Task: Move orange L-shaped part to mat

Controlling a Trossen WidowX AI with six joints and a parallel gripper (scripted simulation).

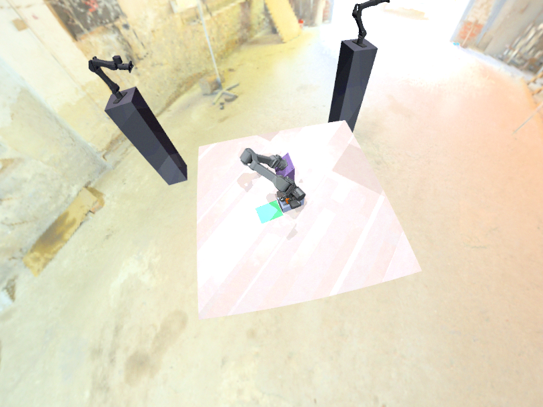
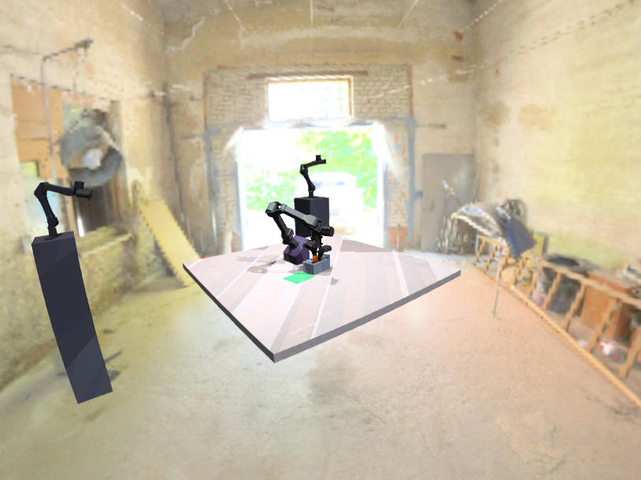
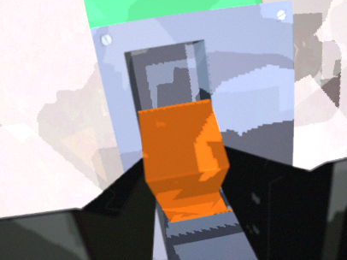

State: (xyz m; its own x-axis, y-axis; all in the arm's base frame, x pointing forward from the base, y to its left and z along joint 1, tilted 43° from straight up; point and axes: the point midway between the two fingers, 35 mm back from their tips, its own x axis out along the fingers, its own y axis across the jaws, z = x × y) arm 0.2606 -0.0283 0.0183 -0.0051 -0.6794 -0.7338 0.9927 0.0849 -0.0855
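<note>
Now: gripper tip 15 cm to the left of the green mat and 8 cm above it. Also, from my gripper tip: orange L-shaped part 2 cm behind, 3 cm to the left, 3 cm below.
</note>
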